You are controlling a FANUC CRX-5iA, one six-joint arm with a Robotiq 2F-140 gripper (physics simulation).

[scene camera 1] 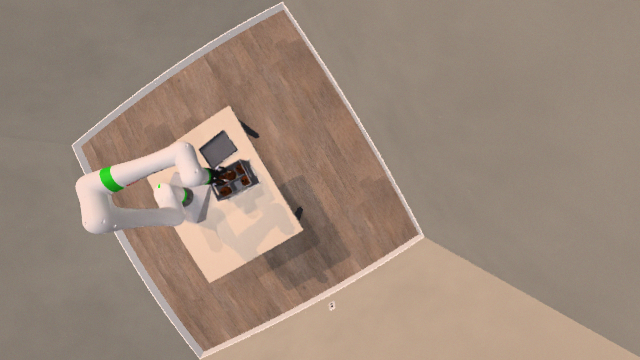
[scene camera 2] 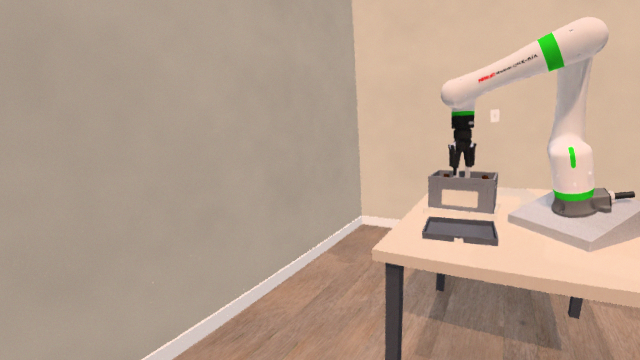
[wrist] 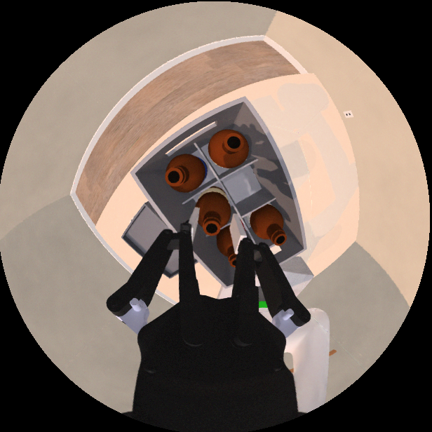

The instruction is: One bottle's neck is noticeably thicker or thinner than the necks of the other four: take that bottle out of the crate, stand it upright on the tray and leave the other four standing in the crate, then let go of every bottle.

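Frame: origin at the arm's base, x left, y ahead, z down, level; metres.
Where they show: gripper, between the fingertips: [scene camera 1: 228, 175]; arm's base, origin of its link: [scene camera 1: 184, 197] [scene camera 2: 574, 208].
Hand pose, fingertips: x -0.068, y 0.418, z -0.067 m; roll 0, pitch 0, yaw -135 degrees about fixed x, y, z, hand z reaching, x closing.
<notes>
Each offset is from my fingertips to the top centre of the thing. "spot": to the spot under its first point. Level surfaces: height alone.
The grey divided crate {dy -0.005, dx -0.034, dz -0.030 m} [scene camera 1: 254, 174] [scene camera 2: 485, 195] [wrist: 256, 122] holds five upright brown bottles. In the wrist view one bottle [wrist: 187, 172] is at upper left, one [wrist: 224, 152] at the top, one [wrist: 215, 206] in the middle of the left row, one [wrist: 266, 222] at lower right, and one [wrist: 225, 243] at the bottom, partly hidden by a finger. I cannot tell surely which neck differs. My gripper [scene camera 2: 462, 173] [wrist: 214, 218] is partly open over the crate, its fingertips at rim height on either side of the middle bottle's neck, not gripping it. The dark tray {spot: dy -0.022, dx +0.253, dz +0.140 m} [scene camera 1: 218, 149] [scene camera 2: 460, 229] [wrist: 150, 232] holds no bottle.
The crate's walls and thin dividers surround the bottles; one compartment [wrist: 243, 186] holds no bottle. The tray lies beside the crate on the pale table {dz +0.145 m} [scene camera 1: 200, 255] [scene camera 2: 525, 265]. The robot's base stands on a grey plate [scene camera 2: 545, 225] at the other side.
</notes>
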